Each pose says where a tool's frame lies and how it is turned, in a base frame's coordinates. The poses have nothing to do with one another.
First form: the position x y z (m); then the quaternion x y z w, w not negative.
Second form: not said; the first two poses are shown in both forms.
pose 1, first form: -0.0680 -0.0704 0.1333 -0.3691 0.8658 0.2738 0.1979
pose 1, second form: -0.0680 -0.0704 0.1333 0.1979 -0.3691 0.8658 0.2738
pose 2, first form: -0.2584 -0.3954 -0.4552 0.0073 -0.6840 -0.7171 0.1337
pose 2, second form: -0.2584 -0.3954 -0.4552 0.1337 0.0073 -0.6840 -0.7171
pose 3, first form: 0.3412 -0.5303 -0.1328 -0.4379 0.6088 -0.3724 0.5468
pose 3, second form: 0.3412 -0.5303 -0.1328 0.5468 -0.4379 0.6088 -0.3724
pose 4, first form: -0.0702 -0.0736 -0.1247 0.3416 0.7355 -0.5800 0.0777
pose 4, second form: -0.0702 -0.0736 -0.1247 0.0777 0.3416 0.7355 -0.5800
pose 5, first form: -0.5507 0.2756 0.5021 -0.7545 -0.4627 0.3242 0.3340
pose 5, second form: -0.5507 0.2756 0.5021 0.3340 -0.7545 -0.4627 0.3242
